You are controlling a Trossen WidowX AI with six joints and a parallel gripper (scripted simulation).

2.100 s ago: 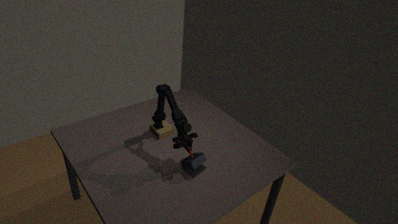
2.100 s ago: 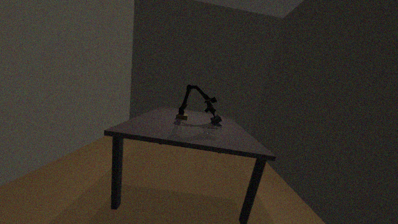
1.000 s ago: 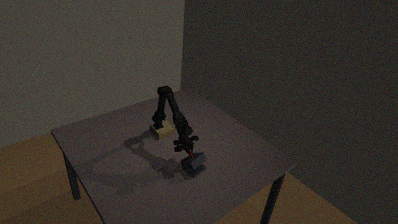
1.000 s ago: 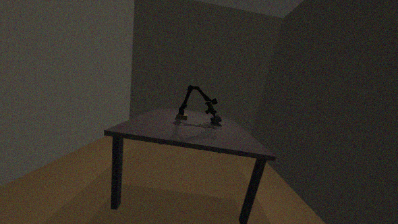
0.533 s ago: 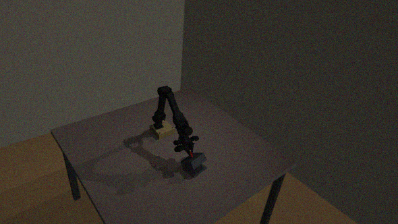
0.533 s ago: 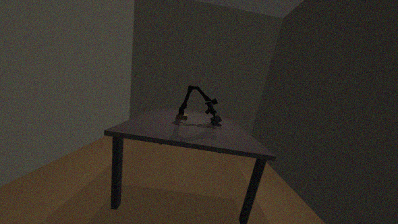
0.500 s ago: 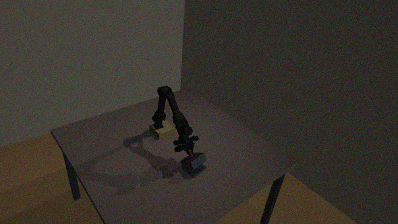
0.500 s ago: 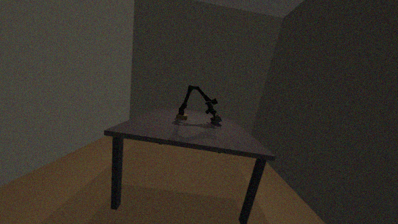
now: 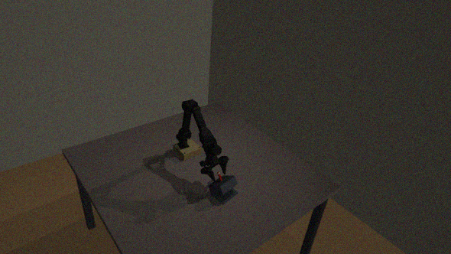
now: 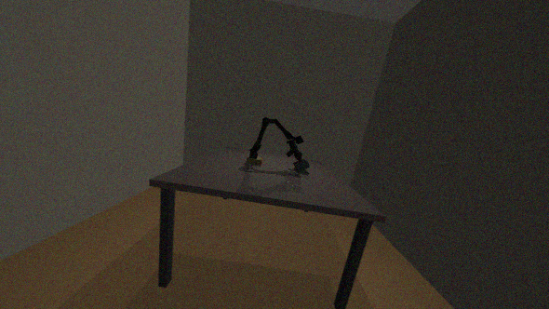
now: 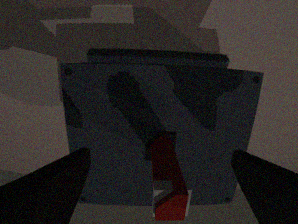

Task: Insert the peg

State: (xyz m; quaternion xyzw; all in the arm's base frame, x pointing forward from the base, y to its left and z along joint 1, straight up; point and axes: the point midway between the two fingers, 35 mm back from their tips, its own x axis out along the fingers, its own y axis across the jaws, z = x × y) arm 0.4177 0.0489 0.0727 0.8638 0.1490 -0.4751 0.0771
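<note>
My gripper tip is now 1 cm below the red peg. Round my gripper tip: sloped panel 4 cm below, 3 cm ahead, 1 cm to the left.
</note>
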